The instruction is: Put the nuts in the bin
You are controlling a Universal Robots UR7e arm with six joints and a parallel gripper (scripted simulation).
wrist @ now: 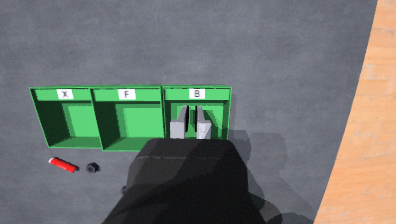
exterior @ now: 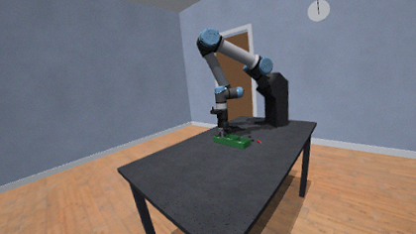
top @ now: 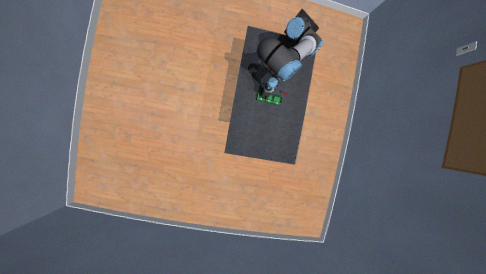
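Now: the green bin block 2 cm ahead of my hand, 8 cm to the left of it and 3 cm below it. Also, from my hand: white domino (6 cm behind, 11 cm to the left, 5 cm below); red stick (2 cm behind, 25 cm to the left, 5 cm below).
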